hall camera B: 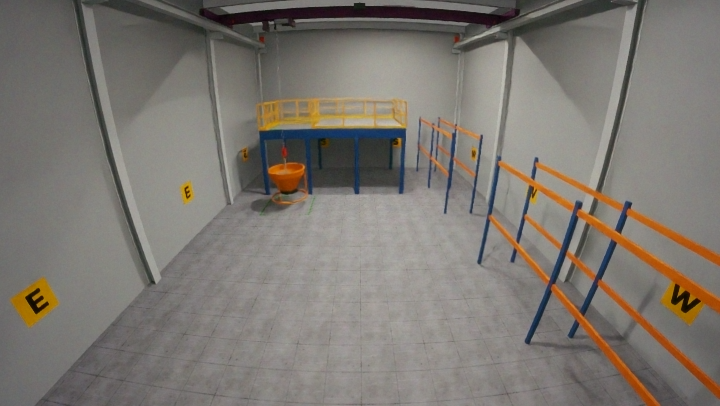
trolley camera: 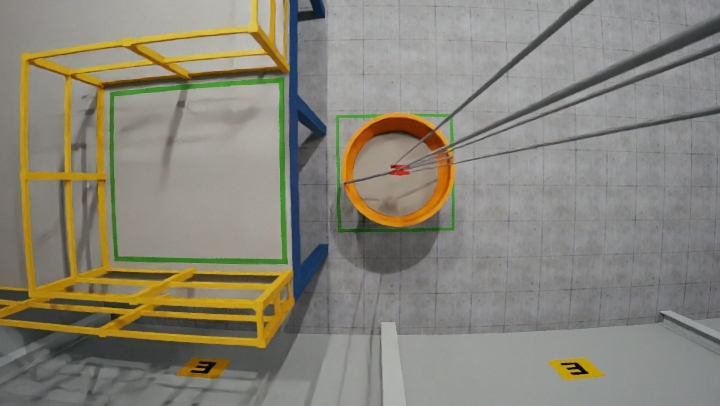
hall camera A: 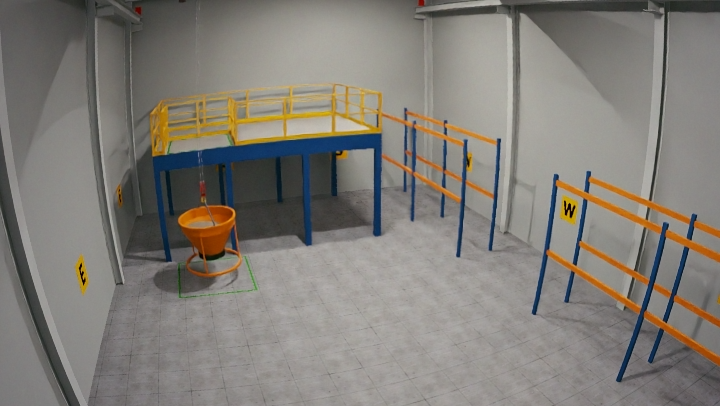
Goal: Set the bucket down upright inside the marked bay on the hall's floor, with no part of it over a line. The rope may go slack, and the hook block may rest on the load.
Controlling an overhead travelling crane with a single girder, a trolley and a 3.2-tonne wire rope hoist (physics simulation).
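The orange bucket (hall camera A: pixel 206 238) (hall camera B: pixel 287 177) (trolley camera: pixel 446 176) hangs upright, its base ring a little above the floor. In hall camera A its shadow lies apart from the ring. The green-lined floor bay (hall camera A: pixel 252 272) (hall camera B: pixel 312 205) (trolley camera: pixel 338 174) is beneath it. In the trolley view the bucket's rim lies mostly inside the outline and covers parts of the upper and right lines; the base ring is hidden there. My gripper, the hook (hall camera A: pixel 204 200) (hall camera B: pixel 284 160) under the red hook block (trolley camera: pixel 400 169), is shut on the bucket's bail. The ropes look taut.
A blue platform (hall camera A: pixel 267 146) (hall camera B: pixel 332 133) (trolley camera: pixel 294 166) with yellow railings stands close behind the bay, with another green outline (trolley camera: pixel 283 171) on its deck. The east wall, with a grey column (trolley camera: pixel 390 363), is at the side. Blue and orange racks (hall camera A: pixel 605 203) (hall camera B: pixel 553 272) stand along the west wall.
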